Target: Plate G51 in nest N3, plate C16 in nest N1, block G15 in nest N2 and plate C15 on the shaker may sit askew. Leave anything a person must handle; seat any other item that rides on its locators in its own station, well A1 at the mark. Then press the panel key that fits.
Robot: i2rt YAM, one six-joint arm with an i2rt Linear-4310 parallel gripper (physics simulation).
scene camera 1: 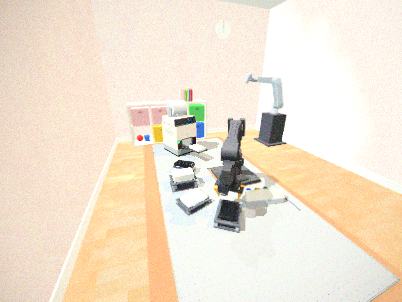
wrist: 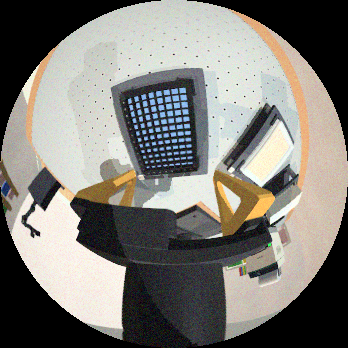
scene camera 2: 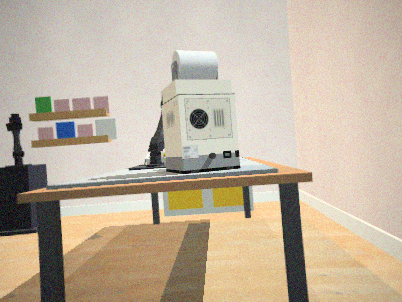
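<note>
My gripper (scene camera 1: 229, 192) (wrist: 174, 173) is open and empty, its two orange fingers spread above the near edge of a black plate (scene camera 1: 230, 210) (wrist: 162, 130) with blue wells. This plate, apparently G51, lies in a grey nest (scene camera 1: 227, 227) (wrist: 201, 120); whether it is fully seated cannot be told. A cream-topped plate (scene camera 1: 194, 198) (wrist: 270, 152), apparently C16, lies on a dark nest beside it. A white block (scene camera 1: 183, 174) (wrist: 286, 204) sits in the nest behind. A black item (scene camera 1: 184, 163) stands beyond it; its identity is unclear. The labels and mark A1 are unreadable.
A grey panel box (scene camera 1: 262, 196) with coloured keys stands right of the gripper. A white machine (scene camera 1: 172, 134) (scene camera 2: 200, 125) (wrist: 265, 257) with a tray (scene camera 1: 198, 148) stands at the far end. The arm's dark base plate (scene camera 1: 251, 176) (wrist: 197, 220) lies behind the gripper.
</note>
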